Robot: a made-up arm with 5 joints.
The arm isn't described. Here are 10 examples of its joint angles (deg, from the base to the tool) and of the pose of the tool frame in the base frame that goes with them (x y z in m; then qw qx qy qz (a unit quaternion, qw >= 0)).
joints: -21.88 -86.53 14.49 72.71 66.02
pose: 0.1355 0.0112 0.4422 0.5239 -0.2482 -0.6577 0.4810
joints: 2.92 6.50 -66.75 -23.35 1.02
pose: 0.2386 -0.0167 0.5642 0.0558 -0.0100 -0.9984 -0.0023
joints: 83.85 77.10 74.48 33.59 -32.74
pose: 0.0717 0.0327 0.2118 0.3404 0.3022 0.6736 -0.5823
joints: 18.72 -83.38 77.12 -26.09 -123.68
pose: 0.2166 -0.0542 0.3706 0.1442 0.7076 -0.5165 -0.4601
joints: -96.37 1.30 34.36 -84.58 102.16
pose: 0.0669 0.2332 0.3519 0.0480 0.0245 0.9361 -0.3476
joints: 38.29 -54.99 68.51 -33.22 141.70
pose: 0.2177 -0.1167 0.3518 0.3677 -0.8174 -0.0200 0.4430
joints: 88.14 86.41 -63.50 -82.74 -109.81
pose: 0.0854 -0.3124 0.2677 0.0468 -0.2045 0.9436 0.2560
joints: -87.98 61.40 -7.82 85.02 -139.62
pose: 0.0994 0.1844 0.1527 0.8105 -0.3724 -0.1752 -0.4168
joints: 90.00 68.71 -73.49 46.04 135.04
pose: 0.0753 -0.3375 0.2649 0.8497 -0.3849 0.1487 0.3283
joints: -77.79 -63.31 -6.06 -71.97 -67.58
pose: 0.0844 -0.0402 0.5188 0.4323 -0.8667 0.2472 0.0280
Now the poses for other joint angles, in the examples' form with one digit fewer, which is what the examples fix.
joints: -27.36 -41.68 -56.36 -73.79 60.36
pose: 0.007 -0.050 0.516 0.483 0.197 0.730 0.442
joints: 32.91 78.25 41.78 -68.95 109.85
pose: 0.187 -0.077 0.100 0.752 -0.313 -0.114 0.568
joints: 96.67 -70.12 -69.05 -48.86 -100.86
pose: 0.100 0.212 0.414 0.133 0.040 -0.655 0.743
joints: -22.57 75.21 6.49 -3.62 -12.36
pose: 0.263 0.065 0.079 0.993 0.034 -0.098 0.064
